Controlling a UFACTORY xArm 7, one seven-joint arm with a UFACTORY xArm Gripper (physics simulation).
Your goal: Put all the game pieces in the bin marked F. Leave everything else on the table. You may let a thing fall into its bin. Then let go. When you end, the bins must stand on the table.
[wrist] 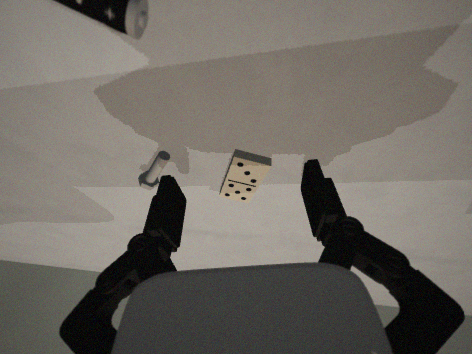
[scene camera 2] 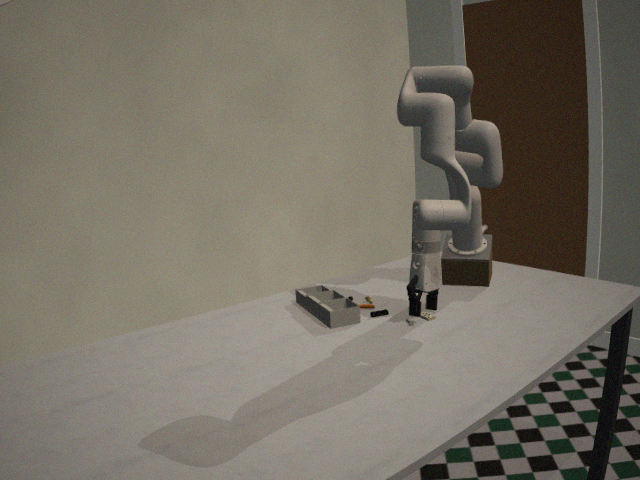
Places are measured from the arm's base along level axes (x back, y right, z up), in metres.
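Where they show: gripper, fingertip midpoint: (wrist: pixel 239 180) (scene camera 2: pixel 423 312); arm's base, origin of the base link: (scene camera 2: pixel 467 246).
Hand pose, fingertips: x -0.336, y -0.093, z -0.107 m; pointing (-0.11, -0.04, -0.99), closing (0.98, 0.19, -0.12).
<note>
Things, the pixels of their centre, and the offset from my fingertips.
- cream domino, body centre: (wrist: pixel 242 179) (scene camera 2: pixel 426 316) dx +0.002, dy -0.008, dz -0.008 m
- grey three-compartment bin block, body centre: (scene camera 2: pixel 325 304) dx -0.138, dy +0.230, dz +0.012 m
- grey bolt, body centre: (wrist: pixel 155 169) (scene camera 2: pixel 409 321) dx -0.062, dy -0.006, dz -0.006 m
- black battery, body centre: (scene camera 2: pixel 379 313) dx -0.065, dy +0.096, dz -0.004 m
- orange object, body centre: (scene camera 2: pixel 367 306) dx -0.042, dy +0.166, dz -0.006 m
- small brass-coloured object, body centre: (scene camera 2: pixel 369 300) dx -0.002, dy +0.198, dz -0.006 m
- dark object, body centre: (scene camera 2: pixel 349 301) dx -0.047, dy +0.235, dz -0.004 m
A cream domino (scene camera 2: pixel 427 315) (wrist: pixel 246 177) with black dots lies flat on the table. My gripper (scene camera 2: pixel 423 311) (wrist: pixel 239 180) is open and empty, pointing down just above the table; in the wrist view the domino shows between the two fingertips, a little nearer the left one. The grey three-compartment bin block (scene camera 2: pixel 344 316) stands on the table to the left in the scene view. The letters on the bins cannot be read, and the insides of the compartments are mostly hidden.
A grey bolt (scene camera 2: pixel 410 321) (wrist: pixel 156 169) lies close beside the left finger in the wrist view. A black battery (scene camera 2: pixel 379 313) (wrist: pixel 107 12) lies between the domino and the bins. An orange object (scene camera 2: pixel 367 306), a small brass-coloured object (scene camera 2: pixel 368 299) and a dark object (scene camera 2: pixel 350 298) lie by the bins.
</note>
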